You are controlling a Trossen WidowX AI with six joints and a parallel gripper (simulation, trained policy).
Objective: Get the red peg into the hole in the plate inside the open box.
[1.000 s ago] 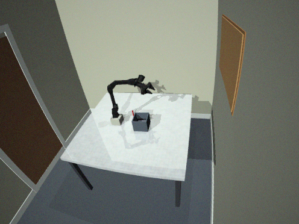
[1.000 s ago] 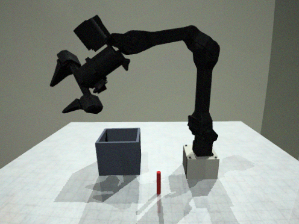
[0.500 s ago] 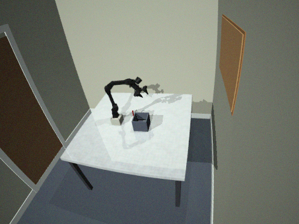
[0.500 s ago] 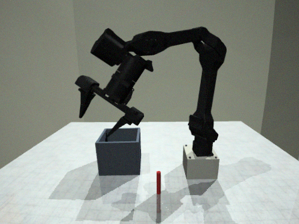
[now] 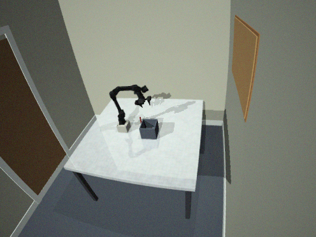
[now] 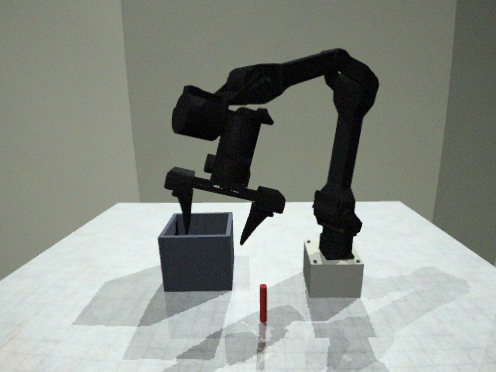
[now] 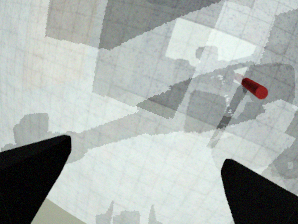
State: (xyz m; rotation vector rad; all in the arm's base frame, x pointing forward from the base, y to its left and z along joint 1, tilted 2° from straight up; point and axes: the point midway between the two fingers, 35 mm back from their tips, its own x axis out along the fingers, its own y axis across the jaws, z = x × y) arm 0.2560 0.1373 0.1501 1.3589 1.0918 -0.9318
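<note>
My gripper tip is now 160 mm above the red peg, 80 mm past it and 40 mm to the left of it.
</note>
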